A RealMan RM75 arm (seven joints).
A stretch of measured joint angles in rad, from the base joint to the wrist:
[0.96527, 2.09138, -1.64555, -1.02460, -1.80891, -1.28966, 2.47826]
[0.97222, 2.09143, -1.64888, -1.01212, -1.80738, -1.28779, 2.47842]
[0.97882, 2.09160, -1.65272, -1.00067, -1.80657, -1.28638, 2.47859]
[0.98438, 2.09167, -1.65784, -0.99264, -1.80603, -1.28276, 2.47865]
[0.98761, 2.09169, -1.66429, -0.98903, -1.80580, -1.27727, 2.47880]
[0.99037, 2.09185, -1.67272, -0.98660, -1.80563, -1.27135, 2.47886]
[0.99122, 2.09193, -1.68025, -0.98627, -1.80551, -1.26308, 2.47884]
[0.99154, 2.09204, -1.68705, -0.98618, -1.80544, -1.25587, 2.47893]
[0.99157, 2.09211, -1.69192, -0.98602, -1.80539, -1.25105, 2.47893]
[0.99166, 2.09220, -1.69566, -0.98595, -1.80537, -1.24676, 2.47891]
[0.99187, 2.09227, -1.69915, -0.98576, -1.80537, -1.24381, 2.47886]
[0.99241, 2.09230, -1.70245, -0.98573, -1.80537, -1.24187, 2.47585]
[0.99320, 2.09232, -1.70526, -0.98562, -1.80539, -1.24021, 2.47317]
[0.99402, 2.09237, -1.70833, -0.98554, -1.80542, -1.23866, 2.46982]
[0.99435, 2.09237, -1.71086, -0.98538, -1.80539, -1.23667, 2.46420]
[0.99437, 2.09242, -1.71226, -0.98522, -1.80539, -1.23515, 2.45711]
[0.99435, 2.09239, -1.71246, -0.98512, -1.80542, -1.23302, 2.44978]
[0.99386, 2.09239, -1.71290, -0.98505, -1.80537, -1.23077, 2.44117]
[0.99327, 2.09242, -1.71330, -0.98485, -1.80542, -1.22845, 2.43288]
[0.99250, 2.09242, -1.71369, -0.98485, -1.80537, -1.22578, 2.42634]
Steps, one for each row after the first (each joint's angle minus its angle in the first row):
[0.00695, 0.00005, -0.00333, 0.01248, 0.00153, 0.00187, 0.00016]
[0.01355, 0.00022, -0.00717, 0.02393, 0.00234, 0.00328, 0.00033]
[0.01911, 0.00029, -0.01229, 0.03196, 0.00288, 0.00690, 0.00039]
[0.02234, 0.00031, -0.01874, 0.03557, 0.00311, 0.01239, 0.00054]
[0.02510, 0.00047, -0.02717, 0.03800, 0.00328, 0.01831, 0.00060]
[0.02595, 0.00055, -0.03470, 0.03833, 0.00340, 0.02658, 0.00058]
[0.02627, 0.00066, -0.04150, 0.03842, 0.00347, 0.03379, 0.00067]
[0.02630, 0.00073, -0.04637, 0.03858, 0.00352, 0.03861, 0.00067]
[0.02639, 0.00082, -0.05011, 0.03865, 0.00354, 0.04290, 0.00065]
[0.02660, 0.00089, -0.05360, 0.03884, 0.00354, 0.04585, 0.00060]
[0.02714, 0.00092, -0.05690, 0.03887, 0.00354, 0.04779, -0.00241]
[0.02793, 0.00094, -0.05971, 0.03898, 0.00352, 0.04945, -0.00509]
[0.02875, 0.00099, -0.06278, 0.03906, 0.00349, 0.05100, -0.00844]
[0.02908, 0.00099, -0.06531, 0.03922, 0.00352, 0.05299, -0.01406]
[0.02910, 0.00104, -0.06671, 0.03938, 0.00352, 0.05451, -0.02115]
[0.02908, 0.00101, -0.06691, 0.03948, 0.00349, 0.05664, -0.02848]
[0.02859, 0.00101, -0.06735, 0.03955, 0.00354, 0.05889, -0.03709]
[0.02800, 0.00104, -0.06775, 0.03975, 0.00349, 0.06121, -0.04538]
[0.02723, 0.00104, -0.06814, 0.03975, 0.00354, 0.06388, -0.05192]

